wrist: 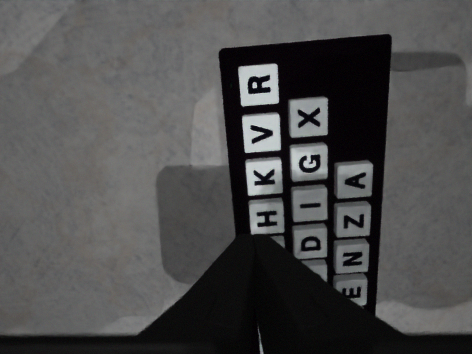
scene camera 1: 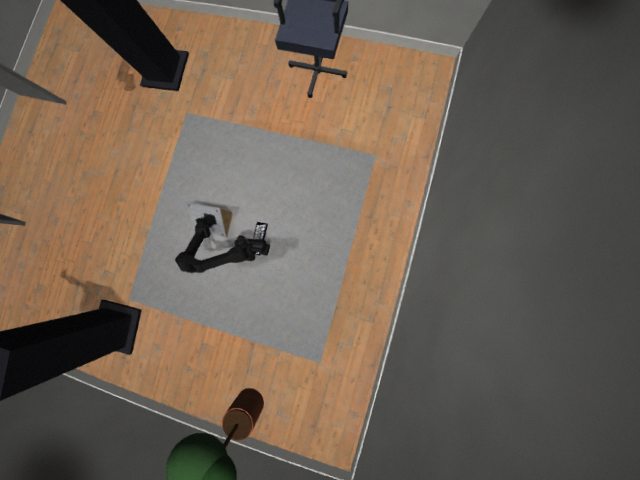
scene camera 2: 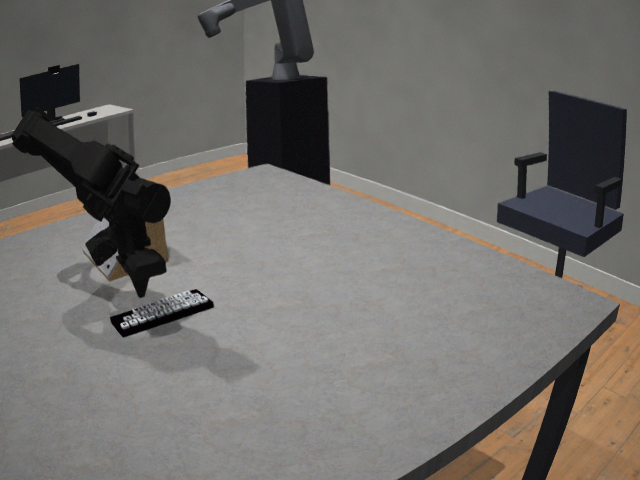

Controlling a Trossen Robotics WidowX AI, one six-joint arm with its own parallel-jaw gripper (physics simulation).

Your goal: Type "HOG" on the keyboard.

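Places are measured from the arm's base along level axes (x ahead, y left, z up), in millimetres.
Pixels of known places: gripper, fingertip midpoint: [wrist: 252, 247] [scene camera 2: 141, 296]; arm's base at its link origin: [scene camera 1: 210, 218].
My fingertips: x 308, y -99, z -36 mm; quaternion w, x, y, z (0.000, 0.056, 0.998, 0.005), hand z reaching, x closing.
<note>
Ahead of a thing's pixels: the offset from my fingertips to its middle. Level surfaces: height alone.
A small black keyboard {26 mm back, 42 mm left, 53 mm down} [scene camera 1: 260, 230] [scene camera 2: 169, 321] [wrist: 370, 100] with white letter keys lies on the grey table. In the wrist view the H key {7 mm back, 13 mm left, 47 mm down} [wrist: 266, 217] shows just beyond the fingertips, and the G key {27 mm back, 10 mm right, 47 mm down} [wrist: 309, 162] shows farther up in the middle row. The O key does not show in the wrist view; the fingers cover the lower part of the keyboard. My gripper [scene camera 2: 142, 296] [wrist: 252, 247] is shut and empty. It points down with its tips close to the keyboard's far side in the second scene view; whether they touch a key, I cannot tell.
The arm's wedge-shaped base mount [scene camera 1: 225, 221] [scene camera 2: 157, 238] stands on the table {61 mm down} [scene camera 1: 289, 310] [scene camera 2: 361, 310] near the keyboard. Away from the table are an office chair [scene camera 1: 310, 31] [scene camera 2: 573, 211], black pillars [scene camera 1: 124, 41] and a potted plant [scene camera 1: 245, 408].
</note>
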